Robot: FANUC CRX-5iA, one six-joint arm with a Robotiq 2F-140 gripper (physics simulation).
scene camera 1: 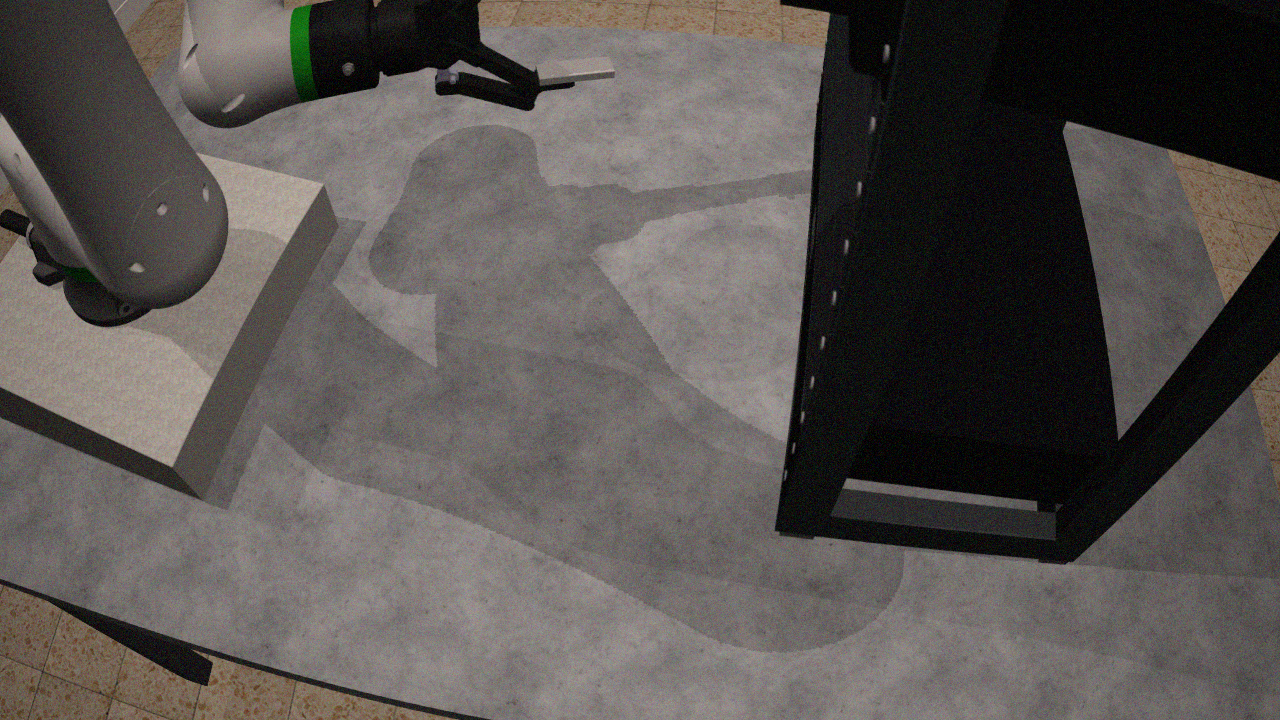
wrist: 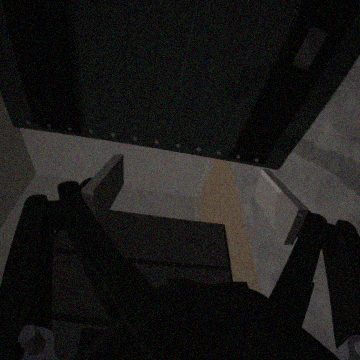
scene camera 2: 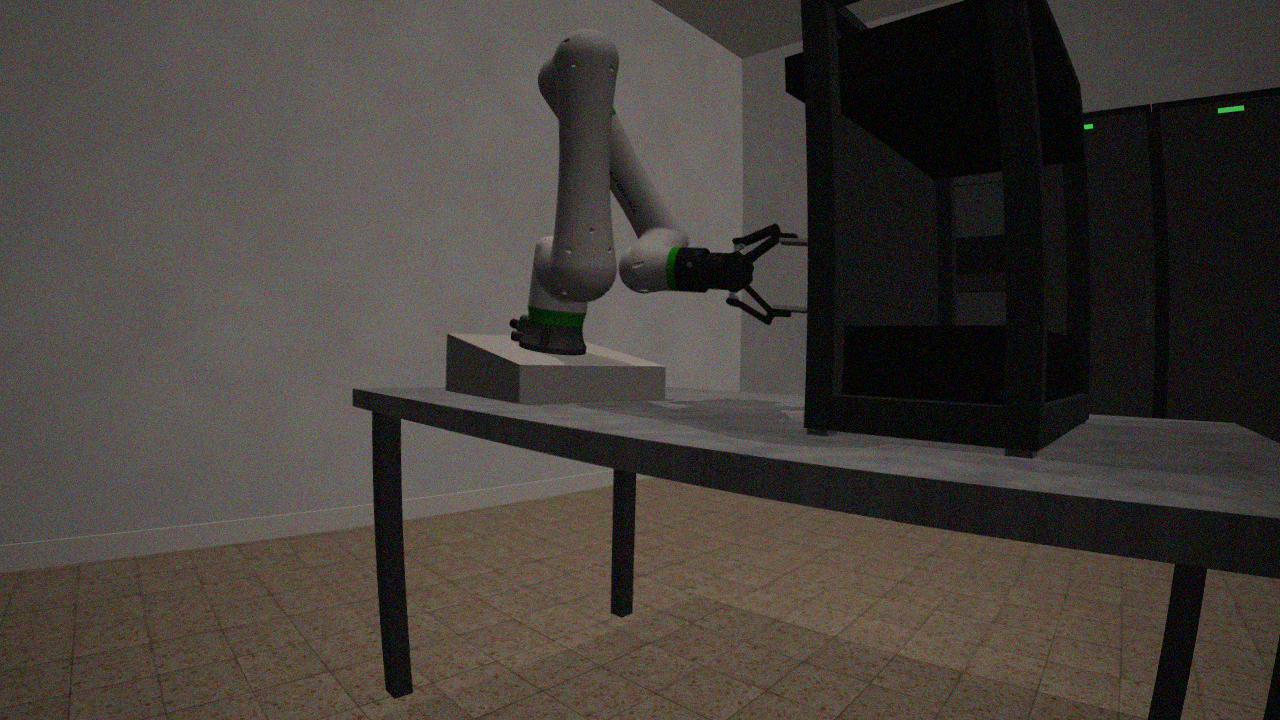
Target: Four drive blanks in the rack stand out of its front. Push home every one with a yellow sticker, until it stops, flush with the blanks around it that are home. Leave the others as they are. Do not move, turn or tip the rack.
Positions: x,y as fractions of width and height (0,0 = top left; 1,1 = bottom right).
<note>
I see my gripper (wrist: 0.53,0.49) and a black rack (scene camera 1: 0.74,0.47).
The black rack is seen too in the wrist view (wrist: 0.70,0.24) and in scene camera 2 (scene camera 2: 0.70,0.16).
</note>
